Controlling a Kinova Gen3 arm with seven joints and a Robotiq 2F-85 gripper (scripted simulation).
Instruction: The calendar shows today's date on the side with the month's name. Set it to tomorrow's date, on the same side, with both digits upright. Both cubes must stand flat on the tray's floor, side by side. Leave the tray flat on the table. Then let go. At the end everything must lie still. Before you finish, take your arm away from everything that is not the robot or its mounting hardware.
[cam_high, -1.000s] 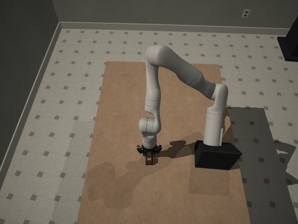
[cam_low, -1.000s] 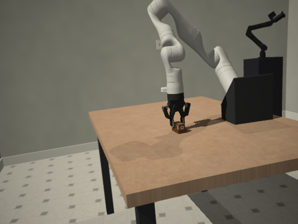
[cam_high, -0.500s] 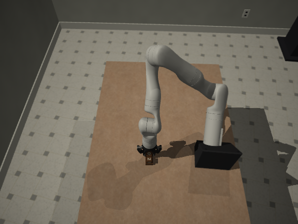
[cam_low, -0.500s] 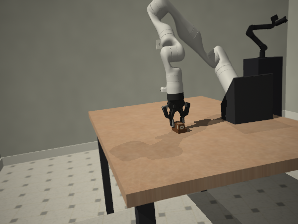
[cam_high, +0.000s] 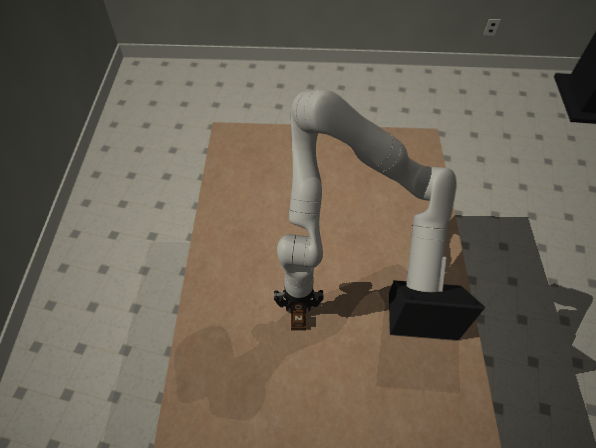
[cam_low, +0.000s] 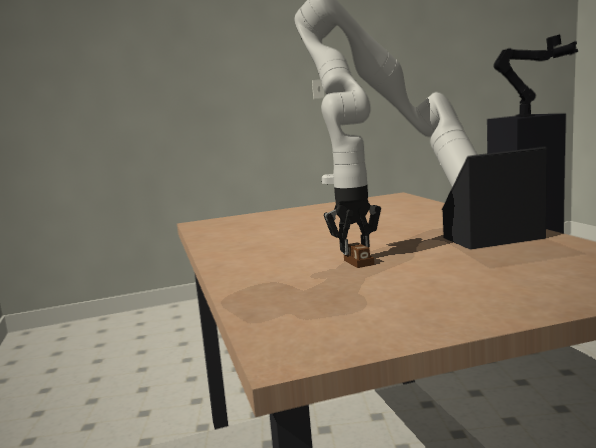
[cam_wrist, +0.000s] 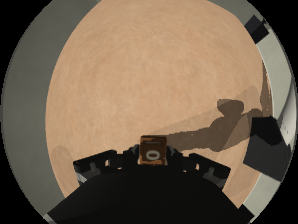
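Now: hand 30 mm above the tray and 20 mm to the right of it.
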